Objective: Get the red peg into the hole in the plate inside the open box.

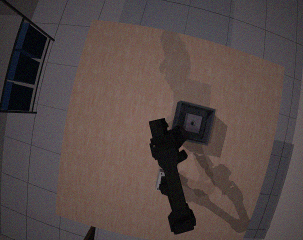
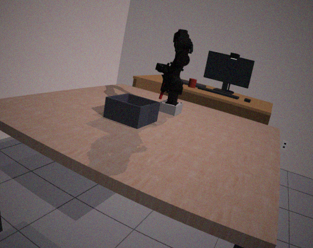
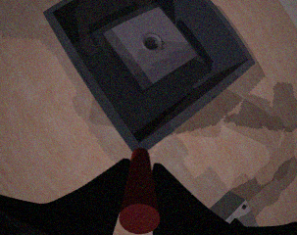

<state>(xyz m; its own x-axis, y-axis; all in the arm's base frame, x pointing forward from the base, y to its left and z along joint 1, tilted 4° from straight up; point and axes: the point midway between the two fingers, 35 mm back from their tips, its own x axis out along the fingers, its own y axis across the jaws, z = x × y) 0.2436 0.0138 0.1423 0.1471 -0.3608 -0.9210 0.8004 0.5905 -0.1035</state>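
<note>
Right now the light plate is 110 mm to the right of my gripper tip, 110 mm below it and 70 mm ahead of it. Round my gripper tip: box (130 mm below, 110 mm to the right, 70 mm ahead); red peg (right at my gripper tip).
</note>
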